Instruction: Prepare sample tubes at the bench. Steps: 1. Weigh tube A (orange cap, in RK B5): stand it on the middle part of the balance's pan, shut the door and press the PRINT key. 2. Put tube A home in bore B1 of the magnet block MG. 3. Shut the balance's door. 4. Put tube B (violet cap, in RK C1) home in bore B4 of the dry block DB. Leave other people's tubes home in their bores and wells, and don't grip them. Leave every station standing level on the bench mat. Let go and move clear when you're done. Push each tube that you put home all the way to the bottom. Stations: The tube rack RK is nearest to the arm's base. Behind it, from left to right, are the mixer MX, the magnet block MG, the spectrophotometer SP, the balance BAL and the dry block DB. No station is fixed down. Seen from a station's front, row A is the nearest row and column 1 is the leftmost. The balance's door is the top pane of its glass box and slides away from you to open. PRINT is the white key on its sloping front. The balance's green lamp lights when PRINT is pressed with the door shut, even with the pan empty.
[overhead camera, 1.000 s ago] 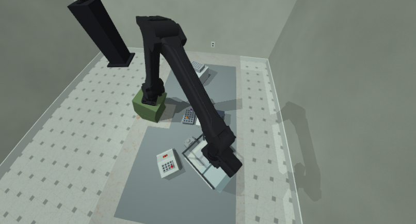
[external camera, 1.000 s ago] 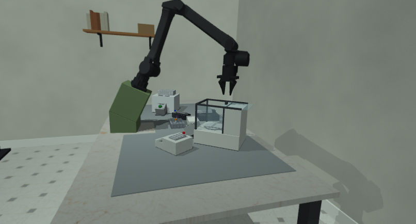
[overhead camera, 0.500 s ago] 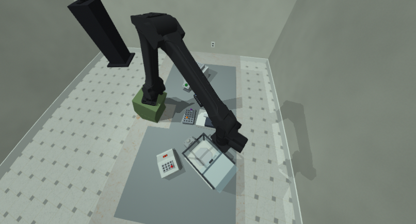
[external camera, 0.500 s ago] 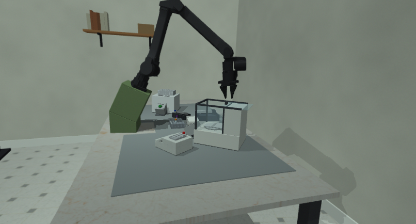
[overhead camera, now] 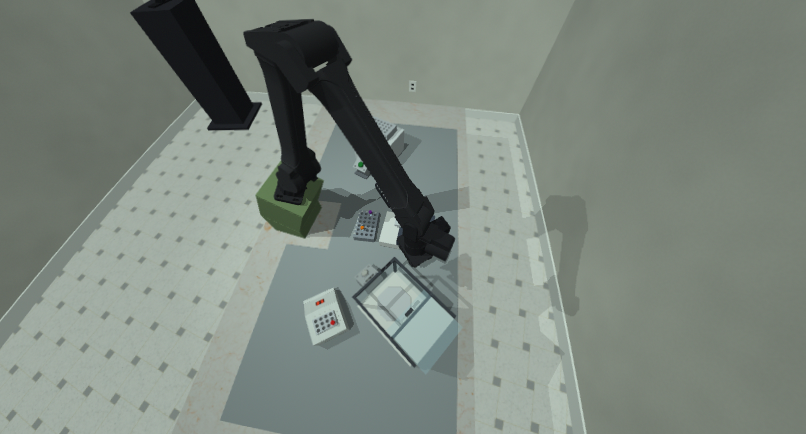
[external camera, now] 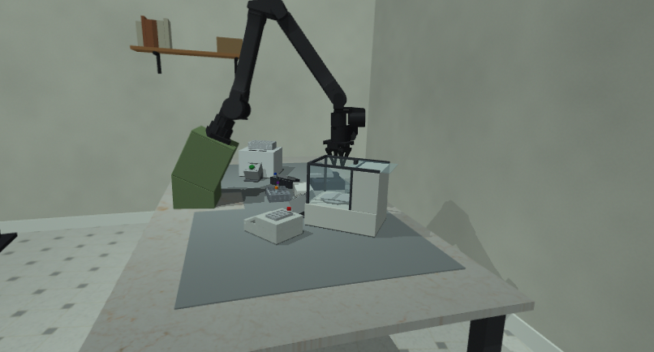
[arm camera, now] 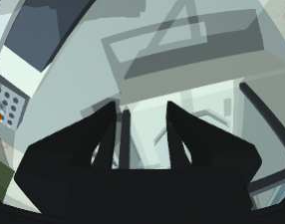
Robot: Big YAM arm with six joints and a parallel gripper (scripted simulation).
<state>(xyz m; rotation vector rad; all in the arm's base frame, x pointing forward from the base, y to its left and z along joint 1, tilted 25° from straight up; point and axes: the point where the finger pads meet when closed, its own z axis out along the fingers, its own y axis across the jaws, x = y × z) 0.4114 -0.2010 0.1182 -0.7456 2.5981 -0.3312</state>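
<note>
Now: the tube rack RK 180 mm behind my hand, 190 mm to the left of it and 150 mm below it. The rest, counted from my hand: balance door: 190 mm to the right, 40 mm above; spectrophotometer SP: 10 mm behind, 160 mm to the left, 100 mm below; balance pan: 60 mm behind, 130 mm to the right, 90 mm below.
</note>
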